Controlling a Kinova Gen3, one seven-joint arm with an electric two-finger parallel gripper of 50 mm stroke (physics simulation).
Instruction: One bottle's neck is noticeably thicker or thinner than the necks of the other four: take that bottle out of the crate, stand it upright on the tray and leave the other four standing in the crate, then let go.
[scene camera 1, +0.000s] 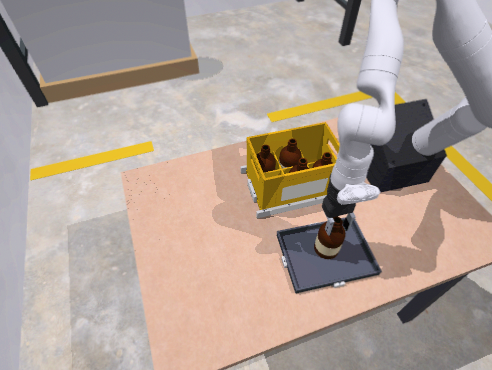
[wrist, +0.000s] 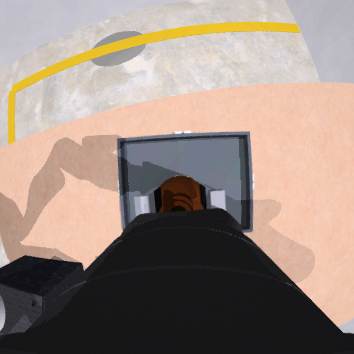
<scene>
The gripper shows in scene camera 1 and in the wrist view. A bottle shows in scene camera 1 and in the wrist view. The same spot on the gripper: (wrist: 150, 201) is (scene camera 1: 350, 218). One and the same spot on the bottle: (wrist: 180, 192) is (scene camera 1: 336, 232).
</scene>
